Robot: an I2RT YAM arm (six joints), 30 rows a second.
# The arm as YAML. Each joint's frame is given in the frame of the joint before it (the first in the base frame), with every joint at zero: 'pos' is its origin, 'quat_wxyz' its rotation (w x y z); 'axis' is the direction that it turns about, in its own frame. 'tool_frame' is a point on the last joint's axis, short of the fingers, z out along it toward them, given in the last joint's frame.
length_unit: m
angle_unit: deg
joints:
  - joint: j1
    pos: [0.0, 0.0, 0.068]
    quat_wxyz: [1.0, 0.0, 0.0, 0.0]
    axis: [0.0, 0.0, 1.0]
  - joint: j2
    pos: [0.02, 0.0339, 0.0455]
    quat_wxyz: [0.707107, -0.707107, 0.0, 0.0]
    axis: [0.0, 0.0, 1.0]
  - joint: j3
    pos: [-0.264, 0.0, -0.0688]
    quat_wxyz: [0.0, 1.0, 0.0, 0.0]
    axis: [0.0, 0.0, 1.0]
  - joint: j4
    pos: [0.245, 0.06, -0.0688]
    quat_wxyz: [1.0, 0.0, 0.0, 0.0]
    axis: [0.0, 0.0, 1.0]
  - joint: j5
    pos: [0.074, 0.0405, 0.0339]
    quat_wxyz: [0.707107, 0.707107, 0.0, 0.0]
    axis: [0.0, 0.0, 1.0]
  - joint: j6
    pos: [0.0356, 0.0, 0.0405]
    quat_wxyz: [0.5, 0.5, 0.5, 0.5]
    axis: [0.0, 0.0, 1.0]
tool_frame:
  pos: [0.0, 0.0, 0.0]
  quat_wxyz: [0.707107, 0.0, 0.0, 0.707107]
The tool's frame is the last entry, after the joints.
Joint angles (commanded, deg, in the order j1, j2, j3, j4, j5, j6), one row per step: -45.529, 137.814, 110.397, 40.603, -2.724, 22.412; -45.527, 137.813, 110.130, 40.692, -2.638, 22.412; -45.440, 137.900, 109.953, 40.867, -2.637, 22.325; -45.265, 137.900, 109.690, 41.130, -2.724, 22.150; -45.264, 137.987, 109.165, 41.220, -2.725, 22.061; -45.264, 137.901, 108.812, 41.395, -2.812, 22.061; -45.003, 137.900, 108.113, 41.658, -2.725, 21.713; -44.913, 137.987, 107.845, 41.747, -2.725, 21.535; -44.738, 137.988, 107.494, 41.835, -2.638, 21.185; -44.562, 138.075, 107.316, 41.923, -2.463, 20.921; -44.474, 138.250, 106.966, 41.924, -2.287, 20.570; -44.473, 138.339, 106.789, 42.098, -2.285, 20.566; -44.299, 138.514, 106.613, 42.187, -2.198, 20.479; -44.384, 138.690, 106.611, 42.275, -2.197, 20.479; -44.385, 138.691, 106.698, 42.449, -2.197, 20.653
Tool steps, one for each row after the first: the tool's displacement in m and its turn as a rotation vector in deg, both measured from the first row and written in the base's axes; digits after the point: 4 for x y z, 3 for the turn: -0.0002, 0.0001, -0.0015, 0.140, 0.110, -0.082; 0.0005, 0.0007, -0.0031, 0.141, 0.230, -0.015; 0.0015, 0.0022, -0.0042, 0.002, 0.360, 0.205; 0.0014, 0.0023, -0.0081, 0.309, 0.785, 0.188; 0.0011, 0.0027, -0.0091, 0.361, 0.863, 0.273; 0.0024, 0.0050, -0.0128, 0.431, 1.386, 0.375; 0.0030, 0.0057, -0.0151, 0.490, 1.692, 0.429; 0.0039, 0.0071, -0.0171, 0.435, 2.097, 0.447; 0.0050, 0.0083, -0.0189, 0.393, 2.372, 0.398; 0.0056, 0.0088, -0.0226, 0.534, 2.953, 0.247; 0.0056, 0.0088, -0.0242, 0.596, 3.021, 0.247; 0.0068, 0.0099, -0.0268, 0.725, 3.254, 0.322; 0.0065, 0.0091, -0.0283, 0.791, 3.318, 0.237; 0.0065, 0.0090, -0.0275, 0.734, 3.017, 0.268
